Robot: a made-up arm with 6 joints. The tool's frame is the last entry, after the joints. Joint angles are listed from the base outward. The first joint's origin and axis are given. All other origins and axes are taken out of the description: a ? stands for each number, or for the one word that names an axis. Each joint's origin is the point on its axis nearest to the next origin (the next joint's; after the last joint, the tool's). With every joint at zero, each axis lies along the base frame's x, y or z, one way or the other. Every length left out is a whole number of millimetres.
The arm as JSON. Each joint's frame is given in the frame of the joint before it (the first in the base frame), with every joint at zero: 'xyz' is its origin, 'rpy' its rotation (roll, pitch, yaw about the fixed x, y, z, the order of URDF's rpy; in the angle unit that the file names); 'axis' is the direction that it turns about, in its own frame. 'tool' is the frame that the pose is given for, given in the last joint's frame.
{
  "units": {
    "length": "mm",
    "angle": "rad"
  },
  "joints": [
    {
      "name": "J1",
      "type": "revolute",
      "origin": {
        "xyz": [
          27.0,
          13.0,
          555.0
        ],
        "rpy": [
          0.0,
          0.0,
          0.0
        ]
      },
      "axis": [
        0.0,
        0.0,
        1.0
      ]
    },
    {
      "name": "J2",
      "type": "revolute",
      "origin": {
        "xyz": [
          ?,
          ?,
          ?
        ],
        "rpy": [
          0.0,
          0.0,
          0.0
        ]
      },
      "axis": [
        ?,
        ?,
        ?
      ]
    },
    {
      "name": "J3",
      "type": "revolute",
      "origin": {
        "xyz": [
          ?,
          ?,
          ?
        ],
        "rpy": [
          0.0,
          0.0,
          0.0
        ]
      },
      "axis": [
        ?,
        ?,
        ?
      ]
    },
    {
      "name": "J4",
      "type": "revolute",
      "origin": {
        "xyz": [
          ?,
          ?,
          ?
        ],
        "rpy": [
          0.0,
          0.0,
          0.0
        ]
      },
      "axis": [
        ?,
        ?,
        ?
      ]
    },
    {
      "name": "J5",
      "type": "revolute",
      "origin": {
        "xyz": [
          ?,
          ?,
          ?
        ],
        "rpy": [
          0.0,
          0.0,
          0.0
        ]
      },
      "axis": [
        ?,
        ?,
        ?
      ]
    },
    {
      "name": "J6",
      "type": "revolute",
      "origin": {
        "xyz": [
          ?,
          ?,
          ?
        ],
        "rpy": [
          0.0,
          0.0,
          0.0
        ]
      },
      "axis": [
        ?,
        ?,
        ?
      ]
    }
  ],
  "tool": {
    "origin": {
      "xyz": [
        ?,
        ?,
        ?
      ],
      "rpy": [
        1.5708,
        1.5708,
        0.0
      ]
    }
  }
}
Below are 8 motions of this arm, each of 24 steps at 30 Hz.
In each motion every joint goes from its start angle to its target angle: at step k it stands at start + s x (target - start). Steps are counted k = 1, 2, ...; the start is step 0. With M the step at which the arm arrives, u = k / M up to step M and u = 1 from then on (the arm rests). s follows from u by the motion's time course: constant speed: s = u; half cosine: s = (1 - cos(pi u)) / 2; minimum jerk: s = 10 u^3 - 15 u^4 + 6 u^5.
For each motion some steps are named. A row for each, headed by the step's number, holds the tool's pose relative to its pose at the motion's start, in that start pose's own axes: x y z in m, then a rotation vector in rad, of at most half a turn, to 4 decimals.
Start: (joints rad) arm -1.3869 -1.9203 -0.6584 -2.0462 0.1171 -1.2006
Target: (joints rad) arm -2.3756 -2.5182 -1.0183 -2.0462 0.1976 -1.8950
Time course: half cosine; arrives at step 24
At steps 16, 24:
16: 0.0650 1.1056 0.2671 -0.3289 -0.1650 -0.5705
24: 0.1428 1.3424 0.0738 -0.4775 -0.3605 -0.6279

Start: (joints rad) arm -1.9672 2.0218 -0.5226 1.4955 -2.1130 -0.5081
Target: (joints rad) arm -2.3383 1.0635 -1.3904 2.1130 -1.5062 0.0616
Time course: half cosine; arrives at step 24
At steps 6, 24:
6: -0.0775 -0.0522 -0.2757 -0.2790 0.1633 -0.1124
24: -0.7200 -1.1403 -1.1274 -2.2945 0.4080 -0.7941

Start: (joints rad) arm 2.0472 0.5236 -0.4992 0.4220 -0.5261 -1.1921
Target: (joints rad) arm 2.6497 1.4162 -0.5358 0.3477 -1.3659 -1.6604
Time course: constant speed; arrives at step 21
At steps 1, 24:
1: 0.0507 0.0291 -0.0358 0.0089 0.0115 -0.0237
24: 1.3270 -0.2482 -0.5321 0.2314 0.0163 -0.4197

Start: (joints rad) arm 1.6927 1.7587 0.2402 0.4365 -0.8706 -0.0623
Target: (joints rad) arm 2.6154 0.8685 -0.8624 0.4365 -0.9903 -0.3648
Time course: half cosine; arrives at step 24
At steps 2, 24:
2: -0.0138 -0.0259 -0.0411 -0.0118 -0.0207 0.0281
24: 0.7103 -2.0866 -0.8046 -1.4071 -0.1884 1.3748

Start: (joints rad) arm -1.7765 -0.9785 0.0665 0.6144 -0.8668 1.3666
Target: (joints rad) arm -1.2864 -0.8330 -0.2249 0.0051 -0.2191 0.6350
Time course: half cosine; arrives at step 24
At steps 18, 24:
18: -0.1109 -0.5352 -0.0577 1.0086 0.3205 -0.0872
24: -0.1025 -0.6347 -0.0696 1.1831 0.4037 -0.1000

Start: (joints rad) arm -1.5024 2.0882 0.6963 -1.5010 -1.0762 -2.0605
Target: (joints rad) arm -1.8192 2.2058 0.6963 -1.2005 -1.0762 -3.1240
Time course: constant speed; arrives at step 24
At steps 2, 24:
2: 0.0230 -0.0144 -0.0168 0.0570 -0.0286 -0.0290
24: 0.2749 -0.2015 -0.1451 0.6719 -0.4822 -0.1553

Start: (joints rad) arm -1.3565 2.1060 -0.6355 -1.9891 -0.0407 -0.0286
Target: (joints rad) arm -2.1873 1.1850 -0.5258 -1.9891 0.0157 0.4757
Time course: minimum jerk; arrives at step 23
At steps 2, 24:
2: -0.0031 0.0110 0.0039 -0.0023 0.0021 -0.0066
24: 0.5949 1.6360 0.9210 -0.0310 0.6081 -0.9260

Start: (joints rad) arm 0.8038 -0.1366 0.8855 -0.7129 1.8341 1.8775
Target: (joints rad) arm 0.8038 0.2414 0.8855 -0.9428 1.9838 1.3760
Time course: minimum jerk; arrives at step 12
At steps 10, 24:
10: -0.3107 0.3560 -0.1409 0.6554 0.3775 0.3267
24: -0.3235 0.3689 -0.1430 0.6791 0.3936 0.3363

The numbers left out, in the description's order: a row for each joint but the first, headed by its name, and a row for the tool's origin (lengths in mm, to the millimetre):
J2: xyz 8.0 44.0 0.0, axis 0.0 1.0 0.0
J3: xyz 16.0 0.0 1018.0, axis 0.0 1.0 0.0
J4: xyz -3.0 0.0 665.0, axis 0.0 0.0 1.0
J5: xyz -2.0 19.0 0.0, axis 0.0 1.0 0.0
J6: xyz 26.0 0.0 158.0, axis 0.0 0.0 1.0
tool: xyz -17.0 14.0 0.0

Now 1 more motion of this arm.
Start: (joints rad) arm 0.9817 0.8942 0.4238 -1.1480 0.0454 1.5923
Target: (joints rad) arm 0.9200 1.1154 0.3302 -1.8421 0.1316 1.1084
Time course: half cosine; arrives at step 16
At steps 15, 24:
15: -0.0660 0.2296 0.2365 1.1847 0.1414 -0.0972
24: -0.0663 0.2318 0.2389 1.1961 0.1422 -0.0984

